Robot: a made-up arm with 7 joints.
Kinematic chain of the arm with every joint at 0, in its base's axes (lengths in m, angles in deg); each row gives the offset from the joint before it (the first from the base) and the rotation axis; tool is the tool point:
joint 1: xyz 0 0 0.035 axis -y
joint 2: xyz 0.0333 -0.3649 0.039 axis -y
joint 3: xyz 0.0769 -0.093 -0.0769 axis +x
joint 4: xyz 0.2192 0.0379 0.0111 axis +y
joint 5: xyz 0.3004 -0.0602 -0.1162 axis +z
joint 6: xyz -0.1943 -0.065 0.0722 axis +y
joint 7: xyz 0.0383 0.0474 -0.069 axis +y
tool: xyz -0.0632 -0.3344 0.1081
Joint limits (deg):
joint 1: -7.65..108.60
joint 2: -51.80..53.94
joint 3: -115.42..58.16
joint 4: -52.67..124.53
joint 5: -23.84..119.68
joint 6: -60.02..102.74
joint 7: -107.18..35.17
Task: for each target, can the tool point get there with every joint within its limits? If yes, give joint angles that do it. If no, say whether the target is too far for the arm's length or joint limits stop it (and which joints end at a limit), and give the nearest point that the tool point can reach.
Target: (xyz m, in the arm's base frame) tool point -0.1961 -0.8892 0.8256
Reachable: yes | joints 68.28 27.12 -31.85 0.29 61.39 24.13 -66.34
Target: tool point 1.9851 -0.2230 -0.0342
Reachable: no: too far | nearest point 1.1365 -0.3568 0.0109 | short by 0.860 m
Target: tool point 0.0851 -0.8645 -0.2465
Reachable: yes | joints 16.47 -39.63 7.90 97.03 16.65 -37.47 -28.12
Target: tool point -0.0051 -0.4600 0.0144
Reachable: no: joint limits stop it (at a limit: joint 1, joint 2, joint 5, joint 7) | nearest point -0.1767 -0.4623 -0.0466 | short by 0.182 m
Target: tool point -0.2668 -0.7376 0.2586
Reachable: yes | joints 76.98 42.39 -47.66 14.92 -9.02 -37.52 -28.94
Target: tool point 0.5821 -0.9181 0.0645
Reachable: yes | joints 47.62 19.90 -26.71 97.70 88.77 43.22 8.58
